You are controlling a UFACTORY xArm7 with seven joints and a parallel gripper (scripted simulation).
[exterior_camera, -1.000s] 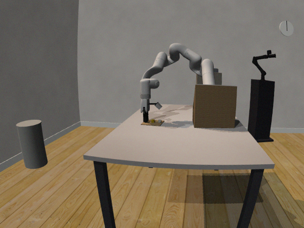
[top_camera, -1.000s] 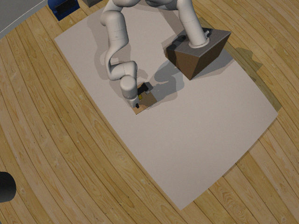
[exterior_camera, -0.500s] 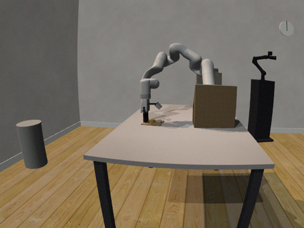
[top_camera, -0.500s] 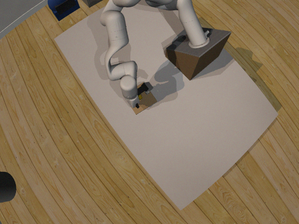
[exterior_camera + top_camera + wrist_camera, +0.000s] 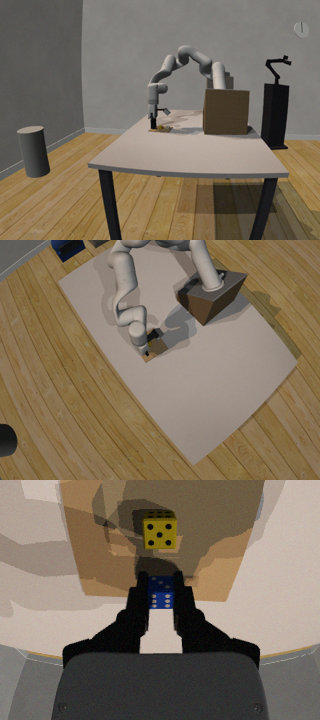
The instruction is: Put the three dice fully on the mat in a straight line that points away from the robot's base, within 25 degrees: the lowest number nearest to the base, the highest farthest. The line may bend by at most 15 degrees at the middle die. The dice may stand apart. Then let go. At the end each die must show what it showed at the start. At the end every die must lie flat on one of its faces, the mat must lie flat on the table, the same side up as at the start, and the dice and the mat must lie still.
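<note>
The blue die lies 10 mm below my hand. Round my hand: yellow die 50 mm behind, 10 mm to the left, 10 mm below; brown mat 50 mm behind, 10 mm to the left, 20 mm below; white die 100 mm behind, 20 mm to the left, 10 mm below.
</note>
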